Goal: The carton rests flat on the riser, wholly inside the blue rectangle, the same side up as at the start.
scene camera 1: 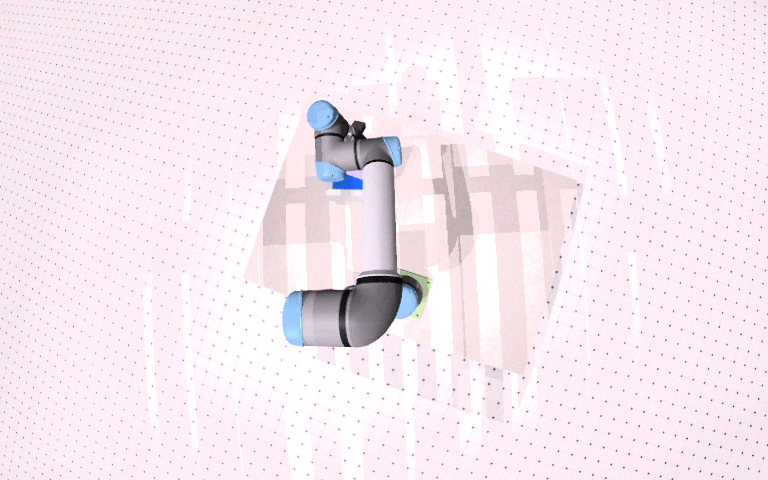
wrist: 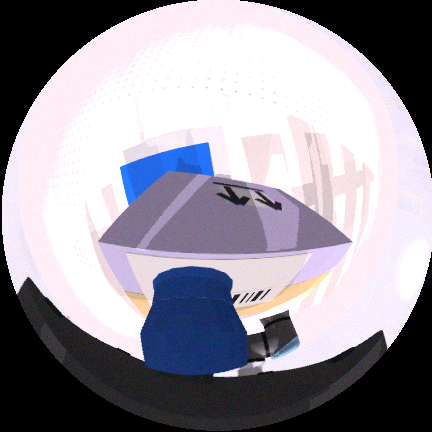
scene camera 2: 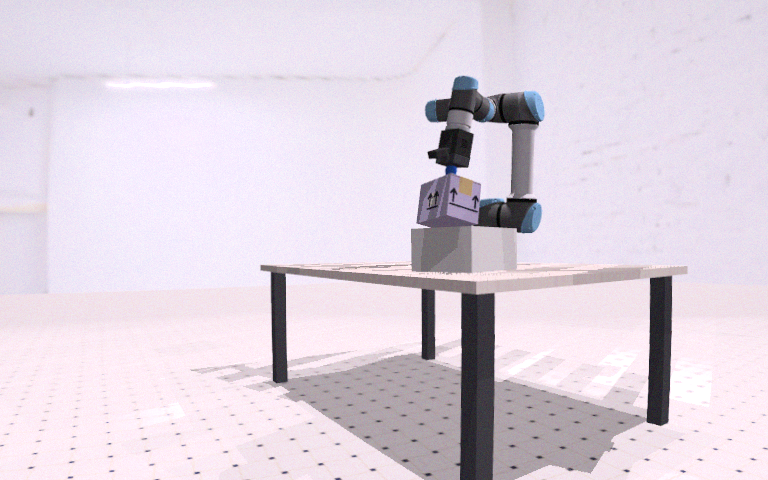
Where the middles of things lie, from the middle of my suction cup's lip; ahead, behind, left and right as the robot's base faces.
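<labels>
Riser (scene camera 2: 467, 249): 220 mm below my suction cup, 50 mm to the left of it, 10 mm behind it. Carton (scene camera 2: 451, 200): suction cup 80 mm above it, 30 mm to the left of it, 20 mm past it.
</labels>
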